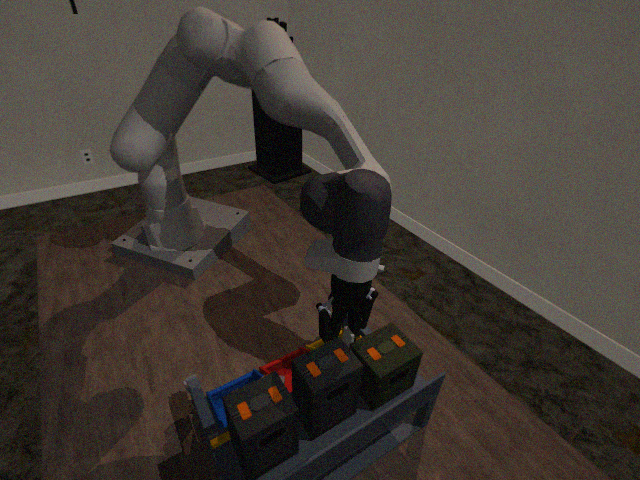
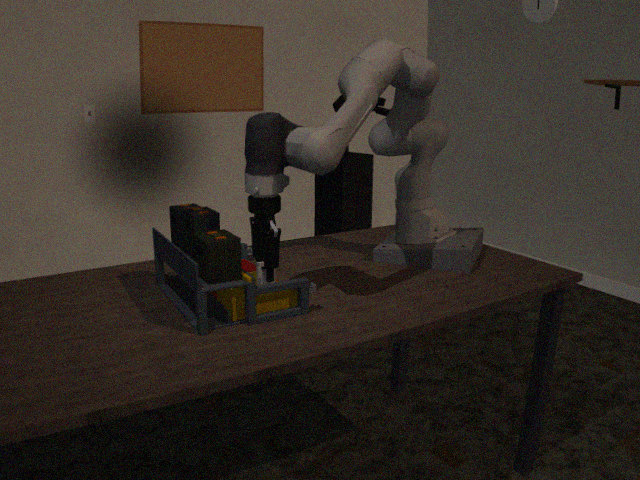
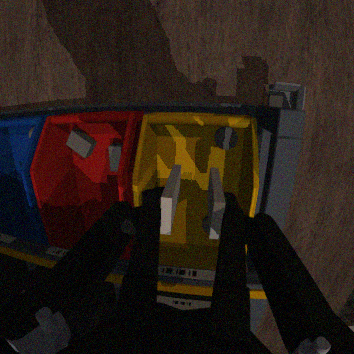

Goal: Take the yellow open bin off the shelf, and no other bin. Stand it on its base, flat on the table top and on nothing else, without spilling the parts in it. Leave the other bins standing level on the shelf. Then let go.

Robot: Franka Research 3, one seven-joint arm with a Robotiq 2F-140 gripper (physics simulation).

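The yellow bin (image 1: 314,344) (image 2: 273,304) (image 3: 185,142) stands at the end of the shelf (image 2: 202,310) (image 3: 285,170), beside the red bin (image 1: 281,364) (image 2: 248,265) (image 3: 60,165). A dark round part (image 3: 220,137) lies in it; another shows partly behind a finger. The blue bin (image 1: 232,384) (image 3: 12,165) is on the red bin's other side. My gripper (image 1: 355,335) (image 2: 264,279) (image 3: 194,179) points down at the yellow bin's opening, between its side walls. The fingers stand partly open with a gap and hold nothing. How deep the tips reach is hard to tell.
Behind the bins, two dark boxes (image 1: 261,408) (image 1: 328,384) and an olive box (image 1: 387,361) (image 2: 221,258) stand on the shelf, close to my gripper. The shelf's raised back panel (image 2: 175,260) and end rail (image 2: 281,285) border them. The wooden table (image 2: 361,310) carries the shelf.
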